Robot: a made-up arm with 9 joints. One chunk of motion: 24 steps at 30 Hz.
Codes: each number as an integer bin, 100 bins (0 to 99) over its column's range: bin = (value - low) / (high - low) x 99, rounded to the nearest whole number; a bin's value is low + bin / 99 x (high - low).
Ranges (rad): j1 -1.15..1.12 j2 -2.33..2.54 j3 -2.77..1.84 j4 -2.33..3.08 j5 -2.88..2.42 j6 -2.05..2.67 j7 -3..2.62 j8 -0.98..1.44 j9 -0.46..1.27
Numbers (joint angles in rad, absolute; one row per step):
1: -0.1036 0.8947 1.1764 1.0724 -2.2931 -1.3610 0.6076 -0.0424 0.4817
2: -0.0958 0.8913 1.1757 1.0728 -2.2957 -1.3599 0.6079 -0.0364 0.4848
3: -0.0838 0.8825 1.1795 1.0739 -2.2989 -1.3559 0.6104 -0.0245 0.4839
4: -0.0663 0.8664 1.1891 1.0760 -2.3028 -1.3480 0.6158 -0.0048 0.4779
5: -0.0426 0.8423 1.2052 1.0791 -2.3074 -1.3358 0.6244 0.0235 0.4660
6: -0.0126 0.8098 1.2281 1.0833 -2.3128 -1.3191 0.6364 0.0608 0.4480
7: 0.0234 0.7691 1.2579 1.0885 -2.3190 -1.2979 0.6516 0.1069 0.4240
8: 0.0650 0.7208 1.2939 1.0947 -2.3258 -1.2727 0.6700 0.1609 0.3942
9: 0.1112 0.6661 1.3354 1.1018 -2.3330 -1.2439 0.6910 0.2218 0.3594
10: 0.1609 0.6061 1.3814 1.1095 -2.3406 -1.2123 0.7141 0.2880 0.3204
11: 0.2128 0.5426 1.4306 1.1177 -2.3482 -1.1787 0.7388 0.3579 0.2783
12: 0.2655 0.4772 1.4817 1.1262 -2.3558 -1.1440 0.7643 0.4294 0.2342
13: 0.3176 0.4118 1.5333 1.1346 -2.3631 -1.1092 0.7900 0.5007 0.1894
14: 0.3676 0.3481 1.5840 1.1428 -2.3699 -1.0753 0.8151 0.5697 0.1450
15: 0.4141 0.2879 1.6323 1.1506 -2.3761 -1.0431 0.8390 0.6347 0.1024
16: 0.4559 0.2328 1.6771 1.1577 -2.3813 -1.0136 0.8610 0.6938 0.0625
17: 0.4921 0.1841 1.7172 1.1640 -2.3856 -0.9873 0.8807 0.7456 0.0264
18: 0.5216 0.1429 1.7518 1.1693 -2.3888 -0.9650 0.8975 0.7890 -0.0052
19: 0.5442 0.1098 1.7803 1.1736 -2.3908 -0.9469 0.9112 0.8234 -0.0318
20: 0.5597 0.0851 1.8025 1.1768 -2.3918 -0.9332 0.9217 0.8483 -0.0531
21: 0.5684 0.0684 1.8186 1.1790 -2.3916 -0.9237 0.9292 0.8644 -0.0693
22: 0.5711 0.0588 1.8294 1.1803 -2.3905 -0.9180 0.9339 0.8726 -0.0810
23: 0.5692 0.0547 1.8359 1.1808 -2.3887 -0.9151 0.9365 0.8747 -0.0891
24: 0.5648 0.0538 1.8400 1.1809 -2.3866 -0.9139 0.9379 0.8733 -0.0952
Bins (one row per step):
1: 46 66 85 62 11 14 64 38 54
2: 46 65 85 62 11 14 64 39 54
3: 46 65 85 62 11 15 64 39 54
4: 47 65 85 62 11 15 64 40 54
5: 48 64 85 62 11 15 64 41 53
6: 50 64 86 62 11 15 64 43 52
7: 51 63 86 63 10 16 64 44 51
8: 53 62 87 63 10 16 65 47 49
9: 55 61 88 63 10 17 65 49 47
10: 57 60 89 63 10 18 65 52 45
11: 59 58 90 63 10 18 66 55 42
12: 62 57 91 63 10 19 66 58 40
13: 64 56 92 63 10 20 67 61 37
14: 66 54 94 64 10 20 67 63 35
15: 68 53 95 64 9 21 68 66 32
16: 70 52 96 64 9 22 68 68 30
17: 72 51 96 64 9 22 68 71 28
18: 73 50 97 64 9 23 69 72 26
19: 74 50 98 64 9 23 69 74 25
20: 75 49 98 64 9 23 69 75 23
21: 75 49 99 64 9 24 69 75 22
22: 75 49 99 64 9 24 69 76 22
23: 75 48 99 64 9 24 69 76 21
24: 75 48 99 64 9 24 69 76 21

